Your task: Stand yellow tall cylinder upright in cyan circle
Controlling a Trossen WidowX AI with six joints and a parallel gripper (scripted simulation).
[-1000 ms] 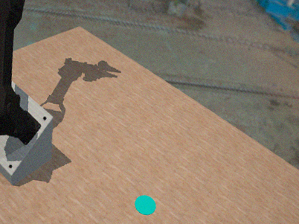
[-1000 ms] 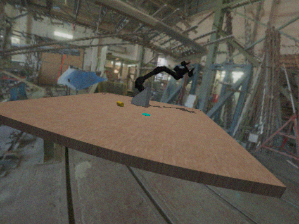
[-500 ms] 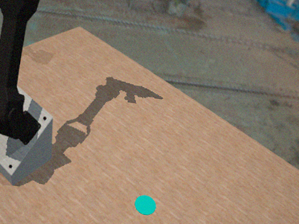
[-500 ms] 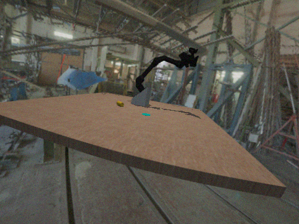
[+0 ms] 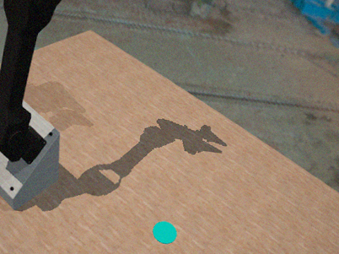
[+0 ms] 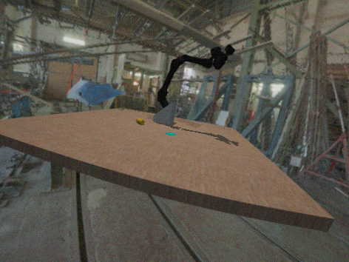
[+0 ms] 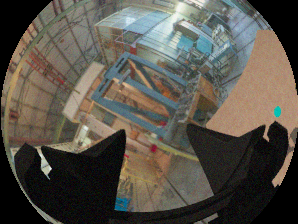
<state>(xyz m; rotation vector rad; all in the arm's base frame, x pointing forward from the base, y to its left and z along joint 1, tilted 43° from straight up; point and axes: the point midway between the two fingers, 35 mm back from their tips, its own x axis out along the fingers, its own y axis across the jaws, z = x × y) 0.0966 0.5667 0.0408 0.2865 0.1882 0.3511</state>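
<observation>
My gripper tip is 53 cm above the yellow tall cylinder, 51 cm to the left of it and 8 cm short of it. Round my gripper tip: cyan circle 55 cm below, 25 cm to the right, 19 cm ahead.
</observation>
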